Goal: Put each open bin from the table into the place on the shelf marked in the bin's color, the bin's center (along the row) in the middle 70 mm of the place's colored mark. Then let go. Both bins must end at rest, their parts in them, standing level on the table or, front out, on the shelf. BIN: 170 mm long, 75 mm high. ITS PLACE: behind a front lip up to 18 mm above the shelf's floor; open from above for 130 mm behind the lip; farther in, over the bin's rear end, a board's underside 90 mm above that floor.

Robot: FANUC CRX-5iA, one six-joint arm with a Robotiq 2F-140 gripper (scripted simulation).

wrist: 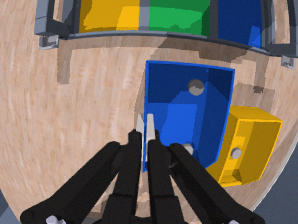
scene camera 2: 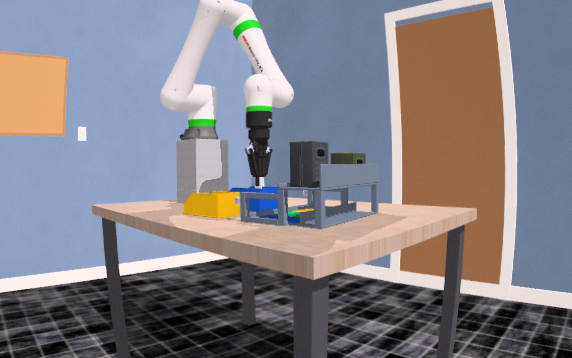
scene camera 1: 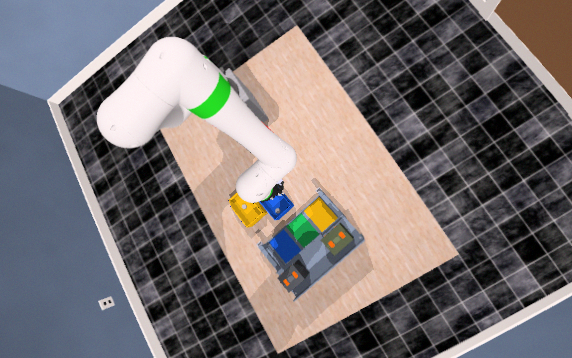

Scene:
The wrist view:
my gripper: 145, 123
yellow bin: 256, 136
blue bin: 180, 117
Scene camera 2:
my gripper: 259, 195
yellow bin: 219, 204

